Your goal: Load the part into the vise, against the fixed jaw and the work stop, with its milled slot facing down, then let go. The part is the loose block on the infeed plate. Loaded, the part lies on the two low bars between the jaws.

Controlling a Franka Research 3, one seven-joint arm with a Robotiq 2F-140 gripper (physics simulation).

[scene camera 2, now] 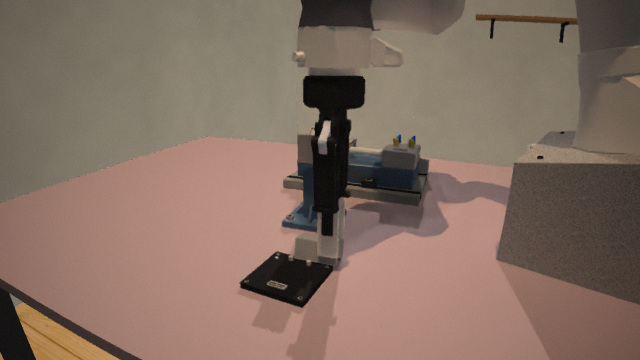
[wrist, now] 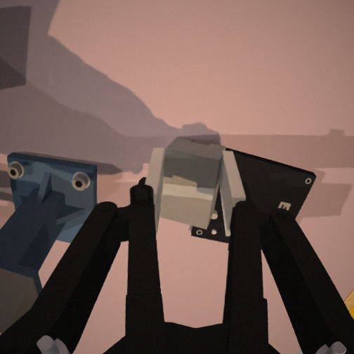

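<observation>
The part is a pale grey block at the edge of the black infeed plate, beside its small pins. My gripper points down and is shut on the part, with one pale finger pad on each side of it in the wrist view. In the scene view the near finger hides part of the block. I cannot tell which way the milled slot faces. The vise stands farther back, with a blue body and a grey jaw block at its right; the gripper hides its middle, including the low bars.
A blue stand with a bolted foot is between the plate and the vise, close behind the gripper. The arm's speckled grey pedestal is at the right. The table's edge runs along the front left.
</observation>
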